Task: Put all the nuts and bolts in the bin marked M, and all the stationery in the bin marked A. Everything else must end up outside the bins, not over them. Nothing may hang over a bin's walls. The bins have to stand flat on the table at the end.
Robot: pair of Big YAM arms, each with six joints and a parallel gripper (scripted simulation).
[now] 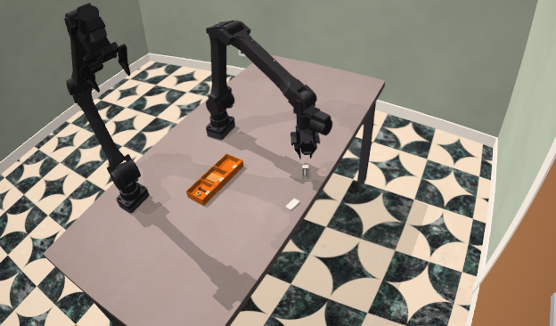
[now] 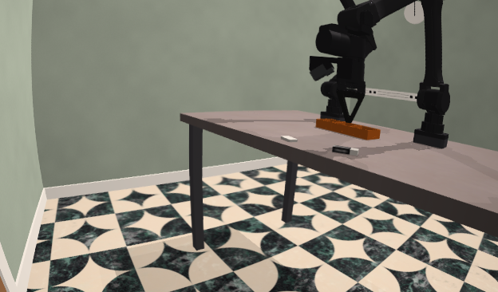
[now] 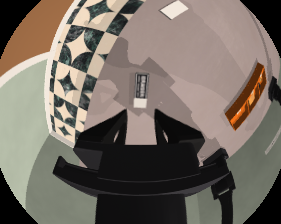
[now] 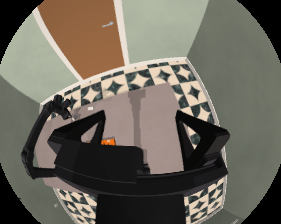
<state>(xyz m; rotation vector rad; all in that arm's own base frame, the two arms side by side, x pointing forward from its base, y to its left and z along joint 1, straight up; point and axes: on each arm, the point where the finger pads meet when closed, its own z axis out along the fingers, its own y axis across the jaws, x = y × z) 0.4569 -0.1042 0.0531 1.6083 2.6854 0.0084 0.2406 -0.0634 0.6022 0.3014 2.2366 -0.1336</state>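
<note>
The sleeved eraser lies 8 cm below my left hand. Round my left hand: orange notepad 27 cm behind, 23 cm to the right, 7 cm below; then orange double bin 26 cm behind, 23 cm to the right, 7 cm below; then white eraser 17 cm to the right, 8 cm below, 6 cm ahead.
</note>
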